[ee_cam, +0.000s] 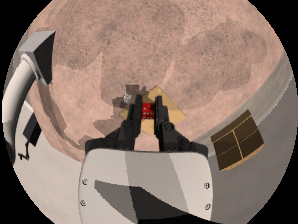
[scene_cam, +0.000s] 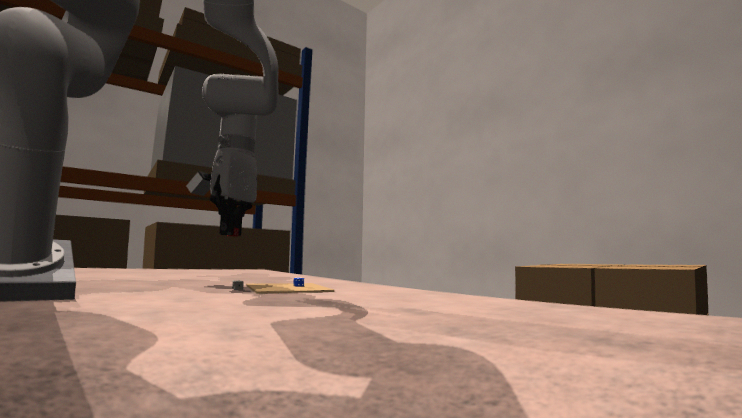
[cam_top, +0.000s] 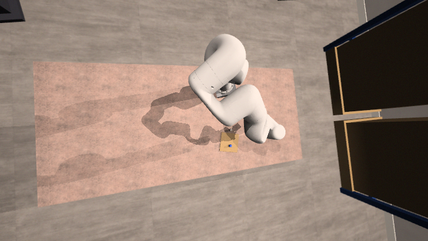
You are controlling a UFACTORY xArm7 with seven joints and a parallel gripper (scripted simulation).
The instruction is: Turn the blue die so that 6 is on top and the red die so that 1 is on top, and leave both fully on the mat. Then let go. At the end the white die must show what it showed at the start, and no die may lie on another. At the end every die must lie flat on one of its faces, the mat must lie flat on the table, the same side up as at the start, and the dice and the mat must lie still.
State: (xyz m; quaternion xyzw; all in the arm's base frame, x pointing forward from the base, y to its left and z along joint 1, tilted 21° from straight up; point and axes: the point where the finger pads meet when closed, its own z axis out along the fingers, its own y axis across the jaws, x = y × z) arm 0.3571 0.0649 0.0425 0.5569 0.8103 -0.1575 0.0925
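Right now the white die is 20 mm behind my hand, 80 mm to the right of it and 110 mm below it. Also, from my hand: tan mat (60 mm ahead, 120 mm to the right, 120 mm below); then red die (10 mm to the right, 10 mm below); then blue die (90 mm ahead, 120 mm to the right, 110 mm below).
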